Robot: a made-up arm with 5 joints.
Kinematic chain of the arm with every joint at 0, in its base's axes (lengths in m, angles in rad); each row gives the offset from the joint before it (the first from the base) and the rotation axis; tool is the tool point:
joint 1: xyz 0 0 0.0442 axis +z
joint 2: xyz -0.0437 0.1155 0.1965 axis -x
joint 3: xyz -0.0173 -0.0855 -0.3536 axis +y
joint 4: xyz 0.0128 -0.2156 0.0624 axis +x
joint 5: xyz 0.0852 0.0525 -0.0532 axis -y
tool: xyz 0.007 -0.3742 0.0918
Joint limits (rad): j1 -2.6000..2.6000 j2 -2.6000..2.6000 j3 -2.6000..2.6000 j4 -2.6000..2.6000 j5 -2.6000..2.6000
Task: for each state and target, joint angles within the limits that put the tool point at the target. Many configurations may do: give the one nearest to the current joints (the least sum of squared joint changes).
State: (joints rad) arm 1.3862 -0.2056 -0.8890 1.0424 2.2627
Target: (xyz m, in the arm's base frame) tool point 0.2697 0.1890 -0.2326
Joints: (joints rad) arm 1.6176 0.0016 -1.0066 0.9690 2.3047
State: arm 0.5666 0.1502 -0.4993 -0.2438 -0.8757
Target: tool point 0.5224 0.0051 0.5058
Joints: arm 1.3743 0.8170 -0.2151 0.0286 -1.0413
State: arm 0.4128 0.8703 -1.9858 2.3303 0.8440
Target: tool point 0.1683 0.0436 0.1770
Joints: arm 1.1409 0.7922 -2.0297 2.1893 0.7369
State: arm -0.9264 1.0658 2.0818 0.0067 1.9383
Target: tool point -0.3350 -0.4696 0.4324
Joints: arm -0.4758 0.7863 2.1037 0.0284 1.8705
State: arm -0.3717 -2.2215 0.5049 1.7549 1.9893
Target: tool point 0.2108 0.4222 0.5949
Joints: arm -0.6897 -2.4475 0.4188 2.1898 2.1030
